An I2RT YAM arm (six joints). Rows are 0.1 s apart.
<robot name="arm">
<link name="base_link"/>
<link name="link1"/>
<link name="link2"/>
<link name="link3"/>
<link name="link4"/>
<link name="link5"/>
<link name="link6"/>
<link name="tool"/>
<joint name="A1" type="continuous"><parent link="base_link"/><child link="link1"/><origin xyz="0 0 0.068"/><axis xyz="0 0 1"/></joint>
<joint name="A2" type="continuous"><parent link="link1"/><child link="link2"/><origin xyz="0.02 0.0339 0.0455"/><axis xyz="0 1 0"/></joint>
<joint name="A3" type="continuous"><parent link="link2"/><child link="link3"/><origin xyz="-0.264 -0.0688 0"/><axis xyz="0 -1 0"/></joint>
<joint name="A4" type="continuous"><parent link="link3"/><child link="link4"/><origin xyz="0.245 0.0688 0.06"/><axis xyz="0 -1 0"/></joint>
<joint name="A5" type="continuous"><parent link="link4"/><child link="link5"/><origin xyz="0.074 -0.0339 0.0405"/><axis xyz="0 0 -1"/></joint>
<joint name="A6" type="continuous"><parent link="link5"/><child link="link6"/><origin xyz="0.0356 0 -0.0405"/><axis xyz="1 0 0"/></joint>
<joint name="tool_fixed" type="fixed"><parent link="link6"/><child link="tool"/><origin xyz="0 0 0" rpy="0 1.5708 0"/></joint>
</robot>
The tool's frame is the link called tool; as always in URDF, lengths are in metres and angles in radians. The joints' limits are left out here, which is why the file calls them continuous.
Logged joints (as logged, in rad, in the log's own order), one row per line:
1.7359, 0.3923, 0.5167, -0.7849, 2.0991, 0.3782
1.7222, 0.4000, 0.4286, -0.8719, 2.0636, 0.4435
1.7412, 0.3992, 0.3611, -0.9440, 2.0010, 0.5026
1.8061, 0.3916, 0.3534, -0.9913, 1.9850, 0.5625
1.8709, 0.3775, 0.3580, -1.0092, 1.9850, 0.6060
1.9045, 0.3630, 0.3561, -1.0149, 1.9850, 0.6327
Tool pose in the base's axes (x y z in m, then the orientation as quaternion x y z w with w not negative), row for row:
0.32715, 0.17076, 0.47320, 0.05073, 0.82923, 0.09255, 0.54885
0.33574, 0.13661, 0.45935, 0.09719, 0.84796, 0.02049, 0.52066
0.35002, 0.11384, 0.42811, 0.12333, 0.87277, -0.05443, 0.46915
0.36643, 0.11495, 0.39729, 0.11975, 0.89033, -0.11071, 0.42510
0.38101, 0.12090, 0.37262, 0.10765, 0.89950, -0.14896, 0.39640
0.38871, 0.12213, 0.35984, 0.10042, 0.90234, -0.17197, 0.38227
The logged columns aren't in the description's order. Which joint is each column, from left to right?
Columns, left to right: A2, A6, A1, A4, A3, A5.
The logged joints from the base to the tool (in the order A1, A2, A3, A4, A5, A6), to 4 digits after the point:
0.5167, 1.7359, 2.0991, -0.7849, 0.3782, 0.3923
0.4286, 1.7222, 2.0636, -0.8719, 0.4435, 0.4000
0.3611, 1.7412, 2.0010, -0.9440, 0.5026, 0.3992
0.3534, 1.8061, 1.9850, -0.9913, 0.5625, 0.3916
0.3580, 1.8709, 1.9850, -1.0092, 0.6060, 0.3775
0.3561, 1.9045, 1.9850, -1.0149, 0.6327, 0.3630

